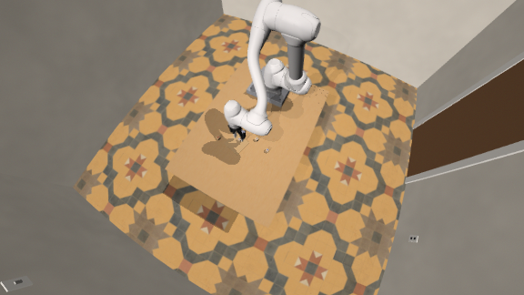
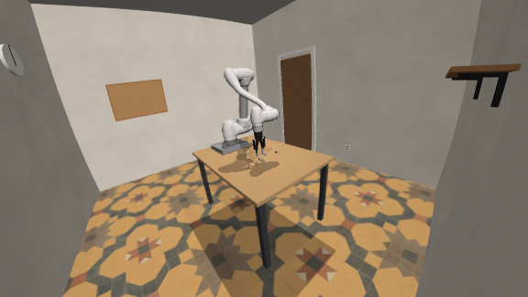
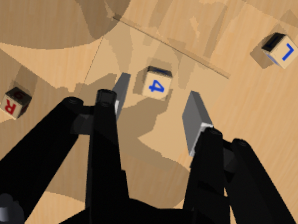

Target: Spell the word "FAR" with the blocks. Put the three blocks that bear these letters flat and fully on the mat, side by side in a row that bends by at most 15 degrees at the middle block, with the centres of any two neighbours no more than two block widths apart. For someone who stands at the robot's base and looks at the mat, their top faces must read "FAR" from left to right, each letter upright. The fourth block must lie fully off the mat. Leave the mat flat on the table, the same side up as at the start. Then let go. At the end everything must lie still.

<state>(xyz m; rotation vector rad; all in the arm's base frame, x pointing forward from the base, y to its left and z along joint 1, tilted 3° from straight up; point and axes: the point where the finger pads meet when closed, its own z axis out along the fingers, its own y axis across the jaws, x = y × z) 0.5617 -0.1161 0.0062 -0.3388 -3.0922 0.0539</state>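
Right now my hand is 70 mm above the tan mat, 30 mm short of it and 10 mm to the left of it. Also, from my hand: R block: 170 mm to the right, 60 mm below, 30 mm ahead.
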